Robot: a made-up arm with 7 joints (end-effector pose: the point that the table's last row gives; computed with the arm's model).
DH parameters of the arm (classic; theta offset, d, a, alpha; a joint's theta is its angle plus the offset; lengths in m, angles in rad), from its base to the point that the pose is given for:
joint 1: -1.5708 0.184 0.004 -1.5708
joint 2: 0 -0.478 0.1 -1.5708
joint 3: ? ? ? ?
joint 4: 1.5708 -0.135 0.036 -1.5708
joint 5: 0 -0.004 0.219 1.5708
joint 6: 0.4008 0 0.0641 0
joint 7: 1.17 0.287 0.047 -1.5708
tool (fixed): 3.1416 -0.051 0 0
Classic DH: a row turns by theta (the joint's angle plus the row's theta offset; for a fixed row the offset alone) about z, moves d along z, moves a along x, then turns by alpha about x.
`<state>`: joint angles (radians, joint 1 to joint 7).
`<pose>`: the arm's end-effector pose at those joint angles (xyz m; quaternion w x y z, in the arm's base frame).
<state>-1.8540 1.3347 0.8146 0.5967 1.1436 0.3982 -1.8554</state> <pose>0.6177 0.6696 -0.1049 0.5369 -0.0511 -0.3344 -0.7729</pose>
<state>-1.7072 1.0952 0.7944 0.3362 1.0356 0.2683 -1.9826</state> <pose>0.4526 0.6436 -0.2709 0.5163 -0.3004 -0.2919 -0.7470</pose>
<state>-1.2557 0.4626 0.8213 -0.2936 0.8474 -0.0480 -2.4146</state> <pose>-0.2395 0.3653 -0.4368 0.3899 -0.8242 -0.3708 -0.1766</pose>
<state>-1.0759 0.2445 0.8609 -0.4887 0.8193 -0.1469 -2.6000</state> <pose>-0.4364 0.1849 -0.3578 0.2789 -0.8550 -0.4191 0.1244</pose>
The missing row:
joint 3: -1.5708 0.11 0.068 1.5708
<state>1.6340 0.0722 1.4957 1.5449 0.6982 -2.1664 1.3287</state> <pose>-0.2248 -0.6126 0.0083 0.8452 -0.1371 0.3474 0.3823</pose>
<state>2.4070 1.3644 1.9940 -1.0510 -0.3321 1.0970 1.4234</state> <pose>0.1763 -0.3371 -0.1364 0.1803 -0.3214 0.9295 0.0116</pose>
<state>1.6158 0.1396 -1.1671 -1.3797 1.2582 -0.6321 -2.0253</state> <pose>-0.2197 -0.0363 0.1134 0.3633 -0.6130 0.6227 0.3234</pose>
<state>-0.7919 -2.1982 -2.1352 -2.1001 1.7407 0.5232 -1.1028</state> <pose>-0.3628 -0.0414 -0.1601 0.7043 -0.5004 -0.2994 0.4048</pose>
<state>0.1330 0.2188 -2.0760 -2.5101 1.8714 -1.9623 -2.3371</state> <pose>-0.2731 0.1740 0.3612 0.7686 0.4540 0.3654 0.2639</pose>
